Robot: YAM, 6 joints.
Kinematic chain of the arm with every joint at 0, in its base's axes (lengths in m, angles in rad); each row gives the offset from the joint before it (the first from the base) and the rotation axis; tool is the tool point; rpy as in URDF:
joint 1: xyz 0 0 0.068 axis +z
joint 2: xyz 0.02 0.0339 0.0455 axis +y
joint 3: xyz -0.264 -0.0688 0 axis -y
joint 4: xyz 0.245 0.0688 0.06 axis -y
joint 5: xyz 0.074 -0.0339 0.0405 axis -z
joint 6: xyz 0.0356 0 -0.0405 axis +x
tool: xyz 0 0 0 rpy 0 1.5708 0
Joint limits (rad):
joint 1: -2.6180..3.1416
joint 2: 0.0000..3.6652
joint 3: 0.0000..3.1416
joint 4: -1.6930..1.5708
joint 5: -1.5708..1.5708
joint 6: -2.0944..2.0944
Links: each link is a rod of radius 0.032 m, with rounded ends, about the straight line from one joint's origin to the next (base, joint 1, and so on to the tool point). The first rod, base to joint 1, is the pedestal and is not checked.
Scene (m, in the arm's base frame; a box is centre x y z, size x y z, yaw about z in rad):
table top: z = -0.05
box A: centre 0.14 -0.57 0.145 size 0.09 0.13 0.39 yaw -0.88
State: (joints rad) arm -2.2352 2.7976 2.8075 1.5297 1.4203 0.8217
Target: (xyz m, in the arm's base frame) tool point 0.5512 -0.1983 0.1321
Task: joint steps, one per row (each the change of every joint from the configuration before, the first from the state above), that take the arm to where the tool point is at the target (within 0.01 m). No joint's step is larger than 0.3 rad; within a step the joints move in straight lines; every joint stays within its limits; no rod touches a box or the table.
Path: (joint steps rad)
1: 0.1658 -0.1016 -0.2907 -0.0768 -0.0117 0.0632
2: 0.1659 -0.1015 -0.2908 -0.0769 -0.0116 0.0633
3: 0.1658 -0.1016 -0.2907 -0.0768 -0.0117 0.0632
4: 0.1659 -0.1016 -0.2908 -0.0769 -0.0116 0.0633
5: 0.1658 -0.1015 -0.2907 -0.0768 -0.0117 0.0632
6: 0.1659 -0.1016 -0.2908 -0.0769 -0.0116 0.0632
7: 0.1589 0.1525 0.2644 0.0392 -0.0034 -0.0632
8: 0.1590 0.1525 0.2644 0.0391 -0.0033 -0.0632
9: 0.1590 0.1525 0.2644 0.0392 -0.0034 -0.0633
10: 0.1590 0.1525 0.2644 0.0391 -0.0033 -0.0632
11: 0.1589 0.1525 0.2644 0.0392 -0.0034 -0.0633
12: 0.1590 0.1525 0.2644 0.0391 -0.0033 -0.0632

